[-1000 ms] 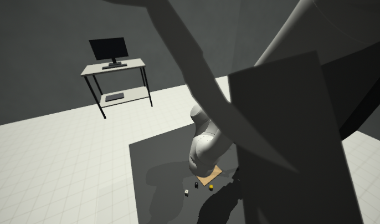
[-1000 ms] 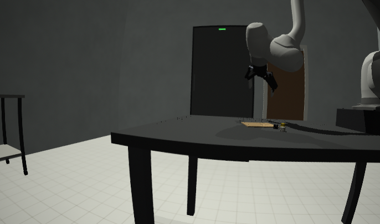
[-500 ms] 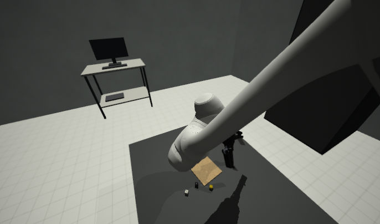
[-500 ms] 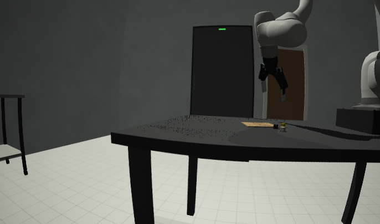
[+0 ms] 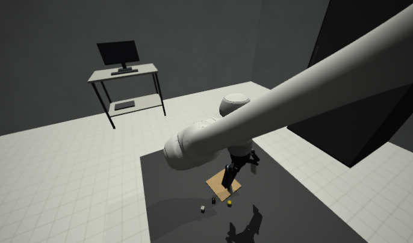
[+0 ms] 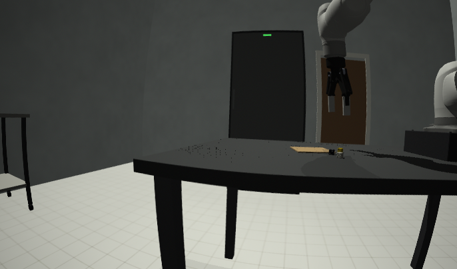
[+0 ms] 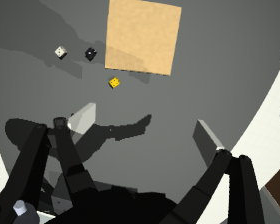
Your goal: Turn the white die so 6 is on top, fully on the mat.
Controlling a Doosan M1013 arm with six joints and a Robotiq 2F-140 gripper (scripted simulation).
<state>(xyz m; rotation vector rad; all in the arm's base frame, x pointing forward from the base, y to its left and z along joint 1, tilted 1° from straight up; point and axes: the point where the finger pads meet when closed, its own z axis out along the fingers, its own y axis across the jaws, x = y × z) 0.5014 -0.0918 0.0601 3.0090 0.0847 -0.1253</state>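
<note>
My hand is 14 cm above the yellow die, 6 cm to the right of it and 1 cm short of it. The rest, counted from my hand: tan mat: 15 cm below, 11 cm ahead, 2 cm to the left; then white die: 18 cm to the left, 14 cm below, 5 cm ahead; then black die: 14 cm below, 12 cm to the left, 6 cm ahead.
</note>
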